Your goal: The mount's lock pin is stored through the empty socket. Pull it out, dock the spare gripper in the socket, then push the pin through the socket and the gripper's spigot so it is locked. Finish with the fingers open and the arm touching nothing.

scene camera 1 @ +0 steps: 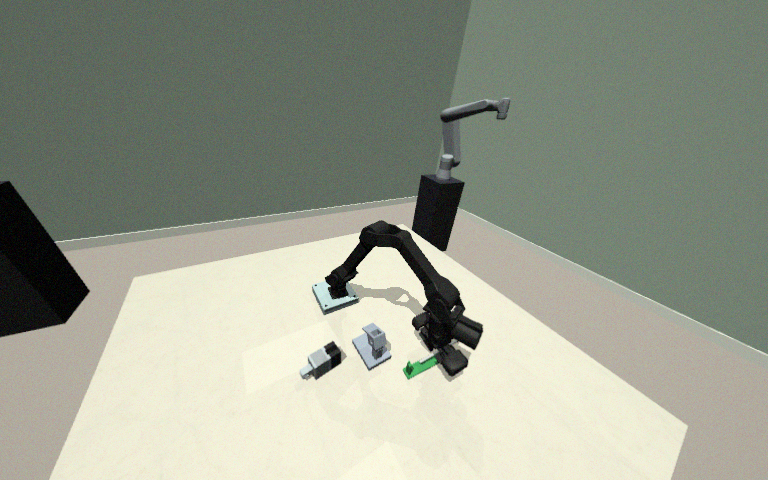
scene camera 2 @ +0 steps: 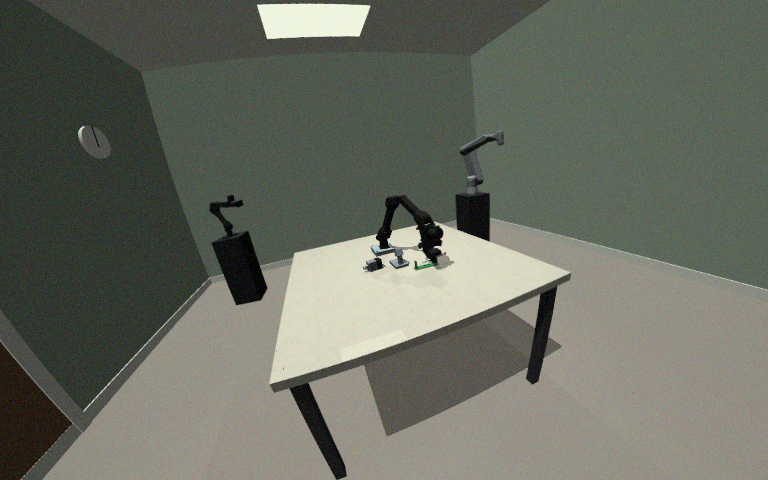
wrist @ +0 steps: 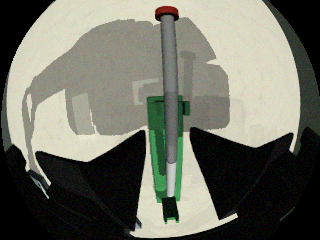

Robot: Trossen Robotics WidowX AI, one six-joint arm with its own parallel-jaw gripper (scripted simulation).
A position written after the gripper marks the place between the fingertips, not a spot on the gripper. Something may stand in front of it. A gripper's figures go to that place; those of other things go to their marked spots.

Labels:
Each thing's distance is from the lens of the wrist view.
gripper (wrist: pixel 168 134): 9 cm
lock pin (wrist: pixel 168 35): 6 cm
green cradle (wrist: pixel 155 104): 6 cm

